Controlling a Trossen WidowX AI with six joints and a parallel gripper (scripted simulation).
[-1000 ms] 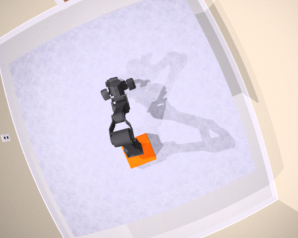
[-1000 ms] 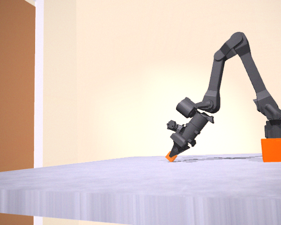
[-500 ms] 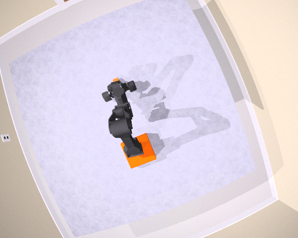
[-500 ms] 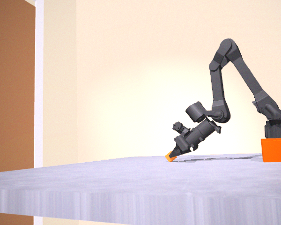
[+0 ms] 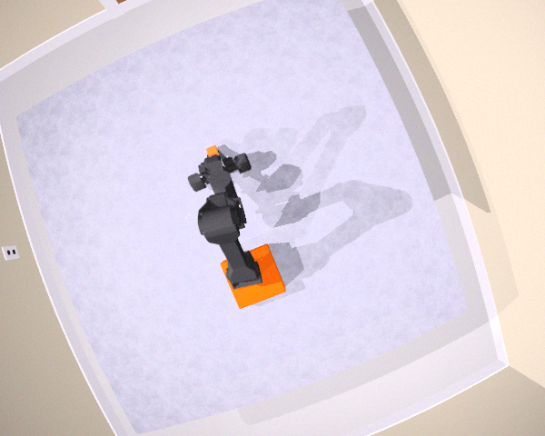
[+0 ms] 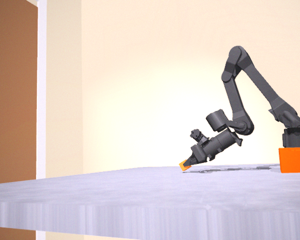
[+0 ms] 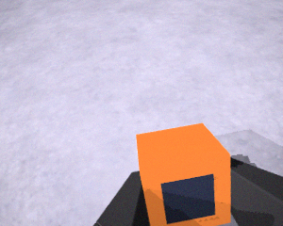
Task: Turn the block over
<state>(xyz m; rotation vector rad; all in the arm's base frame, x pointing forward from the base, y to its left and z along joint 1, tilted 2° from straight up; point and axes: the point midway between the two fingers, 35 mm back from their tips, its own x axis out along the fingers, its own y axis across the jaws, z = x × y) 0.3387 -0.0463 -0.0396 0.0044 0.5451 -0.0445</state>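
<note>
My gripper tip is now 10 mm past the orange block.
</note>
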